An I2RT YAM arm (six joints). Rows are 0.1 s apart.
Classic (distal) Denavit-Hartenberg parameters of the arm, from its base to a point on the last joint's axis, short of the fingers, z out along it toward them. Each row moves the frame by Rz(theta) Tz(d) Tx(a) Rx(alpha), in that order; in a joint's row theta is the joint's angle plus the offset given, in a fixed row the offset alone. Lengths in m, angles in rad.
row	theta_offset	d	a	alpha
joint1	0	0.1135	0.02	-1.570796
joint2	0	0	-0.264	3.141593
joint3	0.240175	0	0.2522	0
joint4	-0.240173	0	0.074	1.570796
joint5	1.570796	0	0	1.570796
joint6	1.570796	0.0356	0	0
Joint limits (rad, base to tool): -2.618..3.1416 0..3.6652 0..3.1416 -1.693..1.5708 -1.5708..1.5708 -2.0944..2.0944
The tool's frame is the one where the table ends.
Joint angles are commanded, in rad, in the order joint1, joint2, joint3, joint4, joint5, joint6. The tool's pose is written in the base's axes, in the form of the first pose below.
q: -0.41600, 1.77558, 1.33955, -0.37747, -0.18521, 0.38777
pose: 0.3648, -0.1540, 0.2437, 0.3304, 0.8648, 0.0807, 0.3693
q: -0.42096, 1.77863, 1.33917, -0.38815, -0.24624, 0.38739
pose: 0.3642, -0.1535, 0.2420, 0.3226, 0.8677, 0.1084, 0.3622
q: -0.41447, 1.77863, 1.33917, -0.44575, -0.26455, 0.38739
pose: 0.3610, -0.1487, 0.2380, 0.3235, 0.8769, 0.1197, 0.3348
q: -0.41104, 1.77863, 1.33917, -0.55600, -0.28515, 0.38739
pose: 0.3528, -0.1429, 0.2311, 0.3318, 0.8902, 0.1329, 0.2824
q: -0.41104, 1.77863, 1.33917, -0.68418, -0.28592, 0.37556
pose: 0.3418, -0.1380, 0.2244, 0.3407, 0.9036, 0.1350, 0.2219
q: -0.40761, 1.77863, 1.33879, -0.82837, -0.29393, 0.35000
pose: 0.3290, -0.1308, 0.2186, 0.3411, 0.9168, 0.1404, 0.1532
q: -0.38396, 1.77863, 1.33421, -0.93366, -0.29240, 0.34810
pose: 0.3211, -0.1186, 0.2146, 0.3394, 0.9245, 0.1433, 0.0978
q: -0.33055, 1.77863, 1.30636, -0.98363, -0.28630, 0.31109
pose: 0.3176, -0.0983, 0.2064, 0.3038, 0.9403, 0.1419, 0.0582
